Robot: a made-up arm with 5 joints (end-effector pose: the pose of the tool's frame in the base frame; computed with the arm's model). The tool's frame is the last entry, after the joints. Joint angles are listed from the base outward.
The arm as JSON. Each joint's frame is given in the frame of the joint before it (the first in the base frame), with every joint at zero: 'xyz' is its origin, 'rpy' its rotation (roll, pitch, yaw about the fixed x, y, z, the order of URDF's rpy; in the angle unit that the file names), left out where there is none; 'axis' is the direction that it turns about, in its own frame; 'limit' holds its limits. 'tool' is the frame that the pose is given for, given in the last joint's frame.
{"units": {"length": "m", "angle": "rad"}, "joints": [
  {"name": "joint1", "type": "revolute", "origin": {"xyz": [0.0, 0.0, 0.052]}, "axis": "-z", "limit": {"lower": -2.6, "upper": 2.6}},
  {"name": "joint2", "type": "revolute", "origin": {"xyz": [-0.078, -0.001, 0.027]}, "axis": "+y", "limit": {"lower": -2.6, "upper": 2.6}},
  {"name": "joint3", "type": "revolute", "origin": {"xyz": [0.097, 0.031, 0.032]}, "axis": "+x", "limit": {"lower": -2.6, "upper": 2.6}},
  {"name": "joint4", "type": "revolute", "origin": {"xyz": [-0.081, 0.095, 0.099]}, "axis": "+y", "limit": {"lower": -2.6, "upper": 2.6}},
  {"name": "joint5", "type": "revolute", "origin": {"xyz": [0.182, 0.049, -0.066]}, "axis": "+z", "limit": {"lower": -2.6, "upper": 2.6}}
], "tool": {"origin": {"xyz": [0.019, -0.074, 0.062]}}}
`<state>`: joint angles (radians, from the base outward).
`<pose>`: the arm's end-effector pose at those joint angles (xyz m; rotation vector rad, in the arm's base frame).
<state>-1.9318 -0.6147 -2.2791 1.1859 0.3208</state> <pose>0.1068 0.0146 0.1693 -1.0153 -0.6944 0.1195</pose>
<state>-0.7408 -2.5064 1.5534 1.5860 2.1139</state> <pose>-0.2771 -0.0232 -0.0996 1.0738 0.0996 -1.7259</pose>
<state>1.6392 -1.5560 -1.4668 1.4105 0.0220</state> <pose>-0.0617 0.0330 0.1227 -0.2447 0.0210 -3.0732</pose>
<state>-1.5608 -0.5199 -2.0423 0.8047 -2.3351</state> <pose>0.0415 0.0698 0.0076 0.4790 -1.7487 -1.8246</pose>
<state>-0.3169 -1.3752 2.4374 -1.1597 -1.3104</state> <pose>0.0452 -0.1775 0.1331 2.5448 1.3074 0.1146</pose>
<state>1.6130 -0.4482 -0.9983 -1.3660 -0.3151</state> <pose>0.2981 0.0680 0.2134 -1.8518 -0.7108 -0.7882</pose>
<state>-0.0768 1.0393 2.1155 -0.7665 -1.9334</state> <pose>0.0492 -0.1909 0.0347 -0.6320 -1.3334 2.1689</pose>
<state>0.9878 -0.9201 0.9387 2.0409 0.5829</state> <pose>0.0535 0.2369 0.0275 0.7722 0.6499 0.6138</pose>
